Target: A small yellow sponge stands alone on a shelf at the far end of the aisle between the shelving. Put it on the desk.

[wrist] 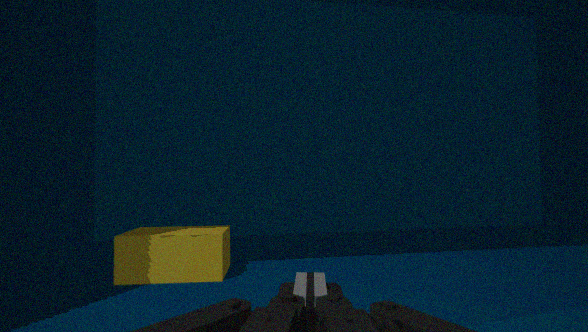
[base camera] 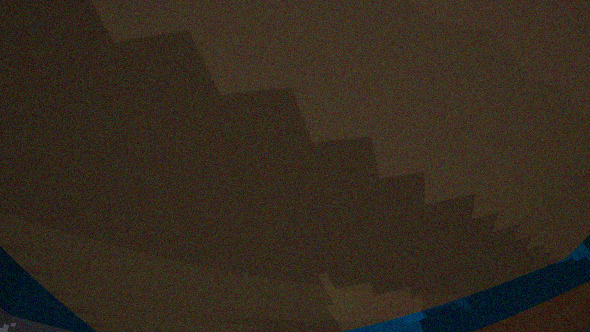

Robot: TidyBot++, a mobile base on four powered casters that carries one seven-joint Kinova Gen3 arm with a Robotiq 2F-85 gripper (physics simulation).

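Places are measured from the arm's base along level axes (x ahead, y left, z up), in centimetres.
Where they show: gripper, fingertip midpoint: [wrist: 310, 293].
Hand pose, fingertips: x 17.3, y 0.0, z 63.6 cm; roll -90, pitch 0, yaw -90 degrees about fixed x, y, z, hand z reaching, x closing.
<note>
After its pixels a point has its place.
The yellow sponge [wrist: 180, 257] @(x 32.6, y 12.5, z 61.8 cm), a small block, stands on the blue shelf [wrist: 425, 275] @(x 35.4, y -11.2, z 59.4 cm) in the wrist view, left of the middle and low in the picture. Its left end is in shadow. My gripper [wrist: 310, 293] @(x 17.3, y 0.0, z 63.6 cm) is at the bottom of the wrist view, to the right of the sponge and apart from it. Its two pale fingertips stand close together, shut with nothing between them. The sponge and the gripper do not show in the base camera view. The desk does not show in either view.
A dark blue panel [wrist: 320, 125] @(x 62.6, y -1.8, z 78.9 cm) rises behind the shelf in the wrist view. In the base camera view a large brown surface [base camera: 400, 100] @(x 18.6, y -3.9, z -10.5 cm) with a stepped shadow fills most of the picture, with a blue edge [base camera: 500, 295] @(x 21.2, y -20.3, z -32.0 cm) at the lower right.
</note>
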